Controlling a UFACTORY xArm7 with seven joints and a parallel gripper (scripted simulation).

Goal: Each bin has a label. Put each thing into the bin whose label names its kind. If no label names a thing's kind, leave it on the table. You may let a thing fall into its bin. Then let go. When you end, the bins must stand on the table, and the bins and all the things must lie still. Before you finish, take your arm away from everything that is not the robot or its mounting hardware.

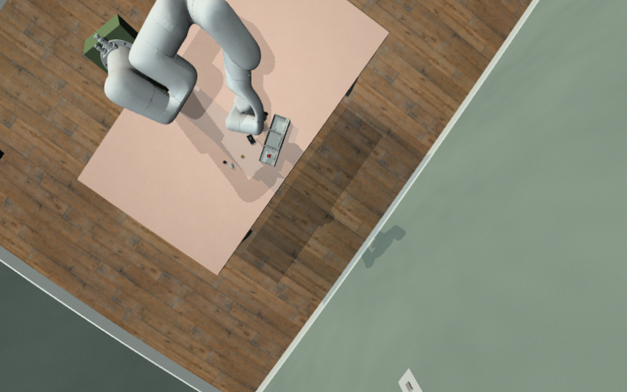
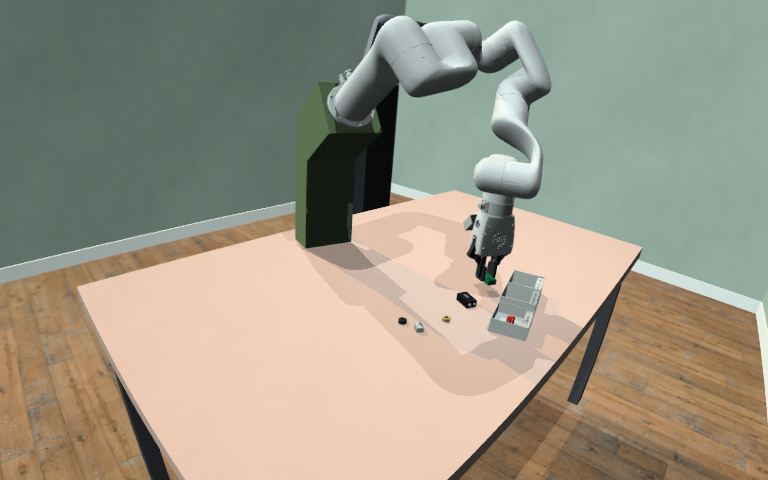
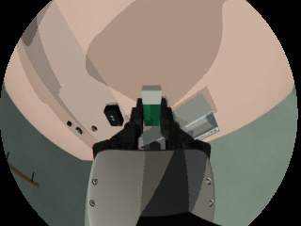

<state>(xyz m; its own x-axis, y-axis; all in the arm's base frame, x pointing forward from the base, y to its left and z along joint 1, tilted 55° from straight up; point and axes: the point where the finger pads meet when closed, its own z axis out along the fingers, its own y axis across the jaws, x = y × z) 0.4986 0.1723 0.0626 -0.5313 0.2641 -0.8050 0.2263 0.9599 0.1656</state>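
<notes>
Now: the three-part bin 11 cm ahead of my hand, 3 cm below it and 2 cm to the right of it. From my hand the other things lie so: black block 9 cm to the right, 4 cm below, 2 cm ahead; then green thing 2 cm below, 1 cm behind; then red die 14 cm ahead, 10 cm to the right, 4 cm below.
</notes>
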